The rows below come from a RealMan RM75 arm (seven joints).
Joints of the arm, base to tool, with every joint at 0 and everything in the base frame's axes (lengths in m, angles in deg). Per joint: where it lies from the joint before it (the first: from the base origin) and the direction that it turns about. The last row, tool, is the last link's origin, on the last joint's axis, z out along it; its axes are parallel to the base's.
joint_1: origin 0 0 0.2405 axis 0 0 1
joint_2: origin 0 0 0 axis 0 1 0
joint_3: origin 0 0 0.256 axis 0 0 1
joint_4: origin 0 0 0 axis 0 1 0
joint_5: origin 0 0 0.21 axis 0 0 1
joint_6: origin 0 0 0 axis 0 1 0
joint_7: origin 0 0 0.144 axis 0 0 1
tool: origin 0 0 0
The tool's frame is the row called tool.
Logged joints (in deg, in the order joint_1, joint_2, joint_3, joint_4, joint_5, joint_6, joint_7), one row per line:
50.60 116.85 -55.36 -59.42 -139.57 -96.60 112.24
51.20 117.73 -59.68 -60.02 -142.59 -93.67 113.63
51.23 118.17 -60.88 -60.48 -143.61 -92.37 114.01
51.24 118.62 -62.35 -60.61 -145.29 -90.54 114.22
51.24 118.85 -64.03 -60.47 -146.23 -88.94 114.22
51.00 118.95 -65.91 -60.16 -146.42 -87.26 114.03
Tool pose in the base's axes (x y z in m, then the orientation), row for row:
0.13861 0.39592 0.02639 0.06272 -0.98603 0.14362 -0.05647
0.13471 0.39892 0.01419 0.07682 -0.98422 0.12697 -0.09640
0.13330 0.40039 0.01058 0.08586 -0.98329 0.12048 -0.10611
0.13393 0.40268 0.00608 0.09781 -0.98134 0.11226 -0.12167
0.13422 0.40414 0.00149 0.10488 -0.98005 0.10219 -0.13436
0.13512 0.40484 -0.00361 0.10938 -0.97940 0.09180 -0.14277
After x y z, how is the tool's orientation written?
As a quaternion, w x y z.
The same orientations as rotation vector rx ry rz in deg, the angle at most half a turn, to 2 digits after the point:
-170.73 24.87 -9.78
-168.99 21.80 -16.55
-167.93 20.58 -18.12
-166.42 19.04 -20.63
-165.52 17.26 -22.69
-164.98 15.46 -24.05

